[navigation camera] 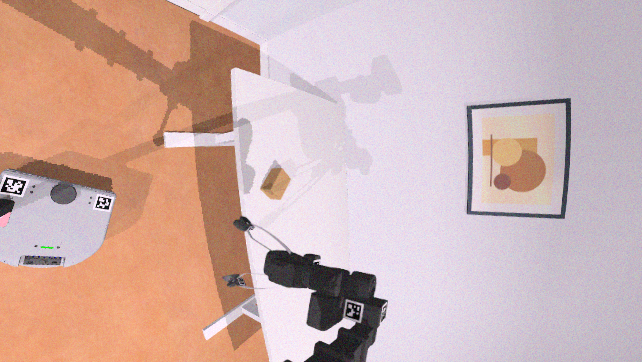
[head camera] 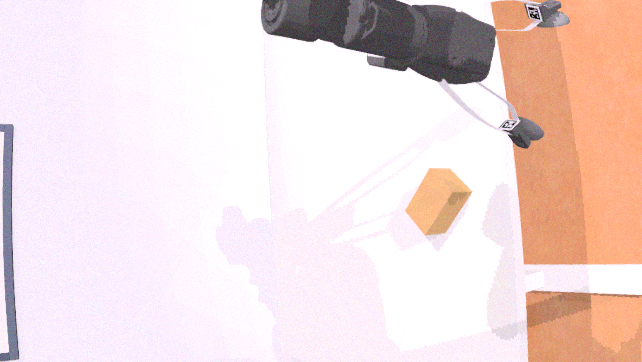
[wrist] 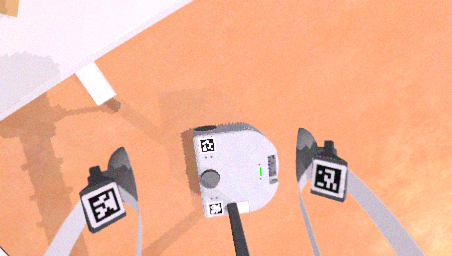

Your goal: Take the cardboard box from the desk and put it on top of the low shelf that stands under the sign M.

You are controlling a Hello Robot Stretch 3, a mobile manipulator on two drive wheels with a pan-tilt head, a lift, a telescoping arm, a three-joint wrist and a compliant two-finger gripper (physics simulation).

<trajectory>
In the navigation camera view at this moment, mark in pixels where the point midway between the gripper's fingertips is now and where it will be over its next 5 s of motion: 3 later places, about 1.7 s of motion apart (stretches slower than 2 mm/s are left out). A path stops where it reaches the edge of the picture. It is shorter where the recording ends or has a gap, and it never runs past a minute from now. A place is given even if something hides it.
My gripper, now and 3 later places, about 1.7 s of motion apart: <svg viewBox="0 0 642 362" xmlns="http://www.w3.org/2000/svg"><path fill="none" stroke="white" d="M231 249L278 205L289 185L269 184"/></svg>
</trajectory>
